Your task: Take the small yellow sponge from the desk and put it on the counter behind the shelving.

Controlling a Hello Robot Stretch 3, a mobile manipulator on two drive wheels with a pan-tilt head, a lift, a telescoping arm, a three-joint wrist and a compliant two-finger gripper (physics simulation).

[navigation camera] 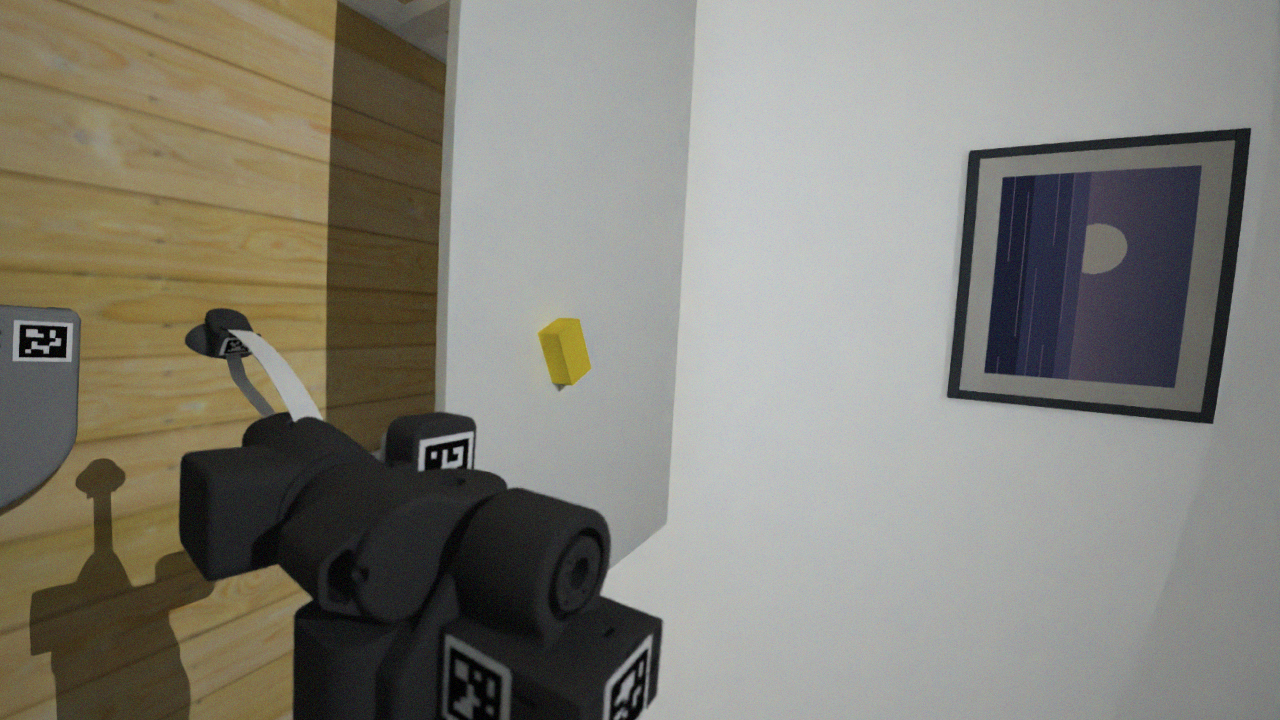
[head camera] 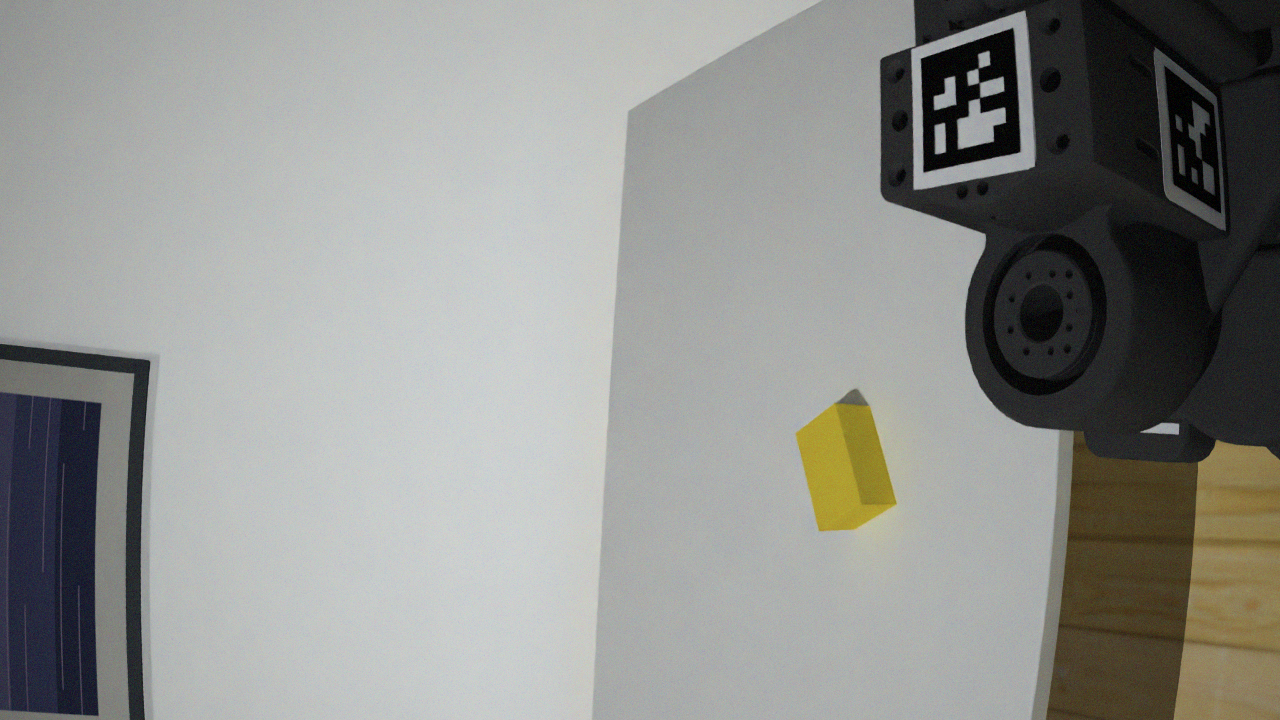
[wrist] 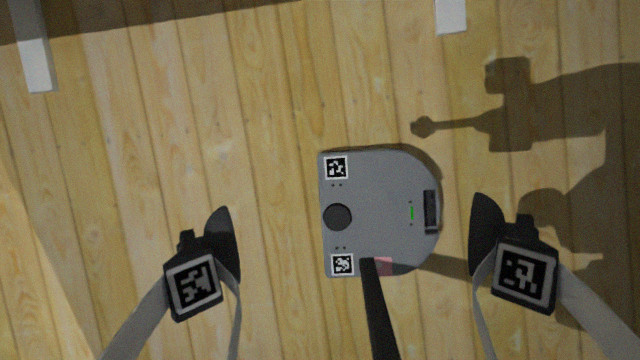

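Seen in the pictures: gripper, fingertip midpoint: (navigation camera: 211, 423) (wrist: 348, 226); robot's base, link origin: (wrist: 339, 205).
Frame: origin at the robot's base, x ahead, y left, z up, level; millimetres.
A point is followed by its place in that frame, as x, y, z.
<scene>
The small yellow sponge (head camera: 834, 465) @[39, -648, 765] (navigation camera: 564, 351) @[42, -626, 765] stands upright on the pale grey desk (head camera: 716, 268) @[-172, -938, 720] (navigation camera: 572, 179) @[353, -667, 720], apart from the wrist. My gripper (wrist: 348, 226) @[-22, -146, 818] is open, its two fingers wide apart with no object between them. It points down over the wooden floor beside the desk. In the navigation view one fingertip shows left of the desk's edge, and the other cannot be made out. In the head view the dark wrist is at the upper right, over the desk's edge, and hides the fingers. The counter and the shelving do not show.
A white wall with a framed picture (head camera: 136, 537) @[234, -1220, 1386] (navigation camera: 963, 268) @[290, -1215, 1386] stands behind the desk. In the wrist view my grey base (wrist: 380, 200) @[-111, -38, 160] lies below the fingers, with the dark mast (wrist: 380, 315) @[-70, 116, 445] rising from it. Two white floor bars (wrist: 40, 72) (wrist: 450, 17) show near the top.
</scene>
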